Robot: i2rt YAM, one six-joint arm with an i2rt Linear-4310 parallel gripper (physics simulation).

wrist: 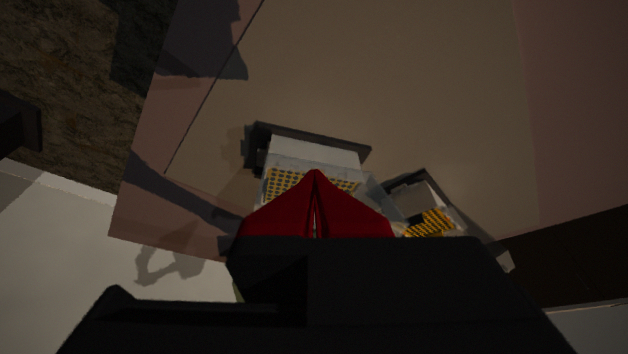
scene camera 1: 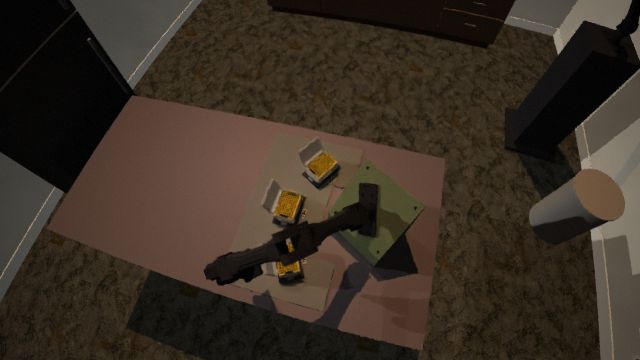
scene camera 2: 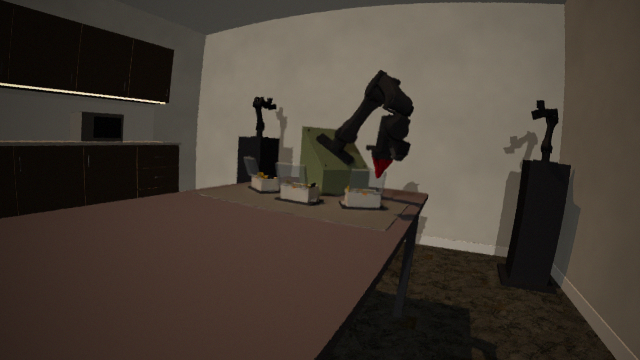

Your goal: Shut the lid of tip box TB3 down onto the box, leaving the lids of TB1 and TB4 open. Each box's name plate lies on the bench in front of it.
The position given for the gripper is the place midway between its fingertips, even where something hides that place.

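The gripper [wrist: 314, 177] is visible, as is a tip box TB4 [wrist: 431, 223]. A beige mat [scene camera 1: 283, 164] is visible too; the wrist view also shows the mat [wrist: 446, 93].
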